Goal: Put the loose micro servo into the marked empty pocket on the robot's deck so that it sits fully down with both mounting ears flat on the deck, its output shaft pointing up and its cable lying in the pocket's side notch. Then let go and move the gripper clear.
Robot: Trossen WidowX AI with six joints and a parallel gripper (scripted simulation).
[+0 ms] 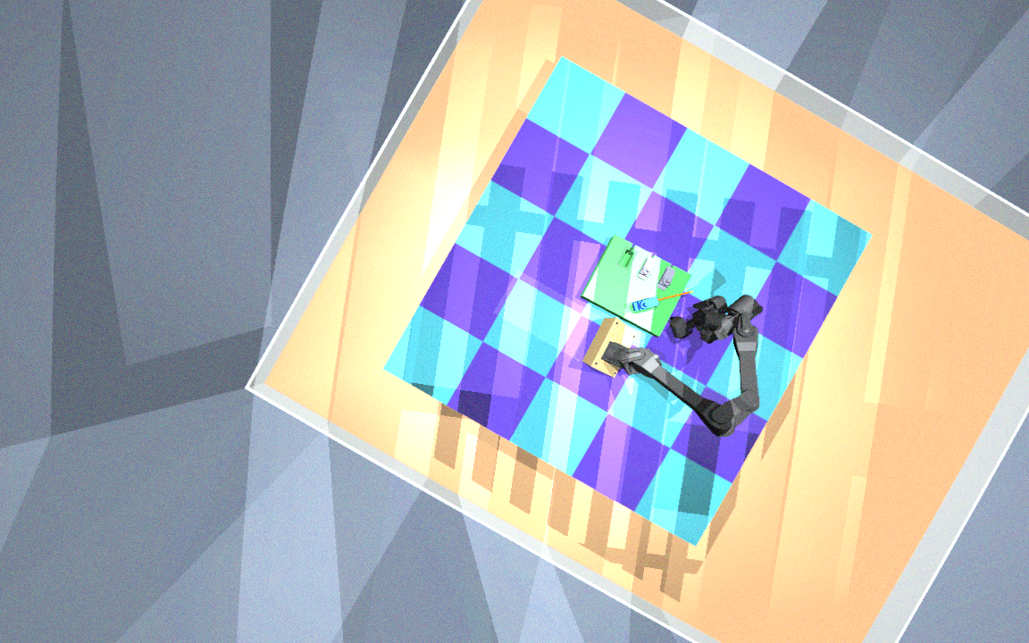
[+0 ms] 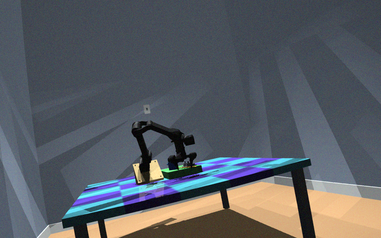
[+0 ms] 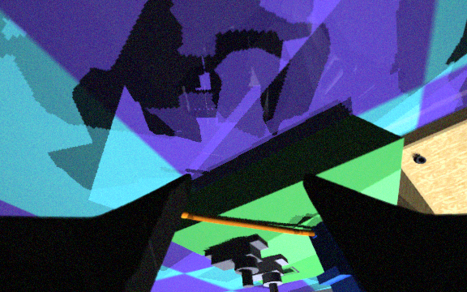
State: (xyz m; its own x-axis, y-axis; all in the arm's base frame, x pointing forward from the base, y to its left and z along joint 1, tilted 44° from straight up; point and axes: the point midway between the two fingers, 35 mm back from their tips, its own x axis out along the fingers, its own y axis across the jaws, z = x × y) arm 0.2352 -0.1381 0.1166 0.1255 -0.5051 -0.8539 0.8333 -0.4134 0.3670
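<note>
The green robot deck is 30 mm behind my gripper tip, 180 mm to the left of it and 20 mm below it.
</note>
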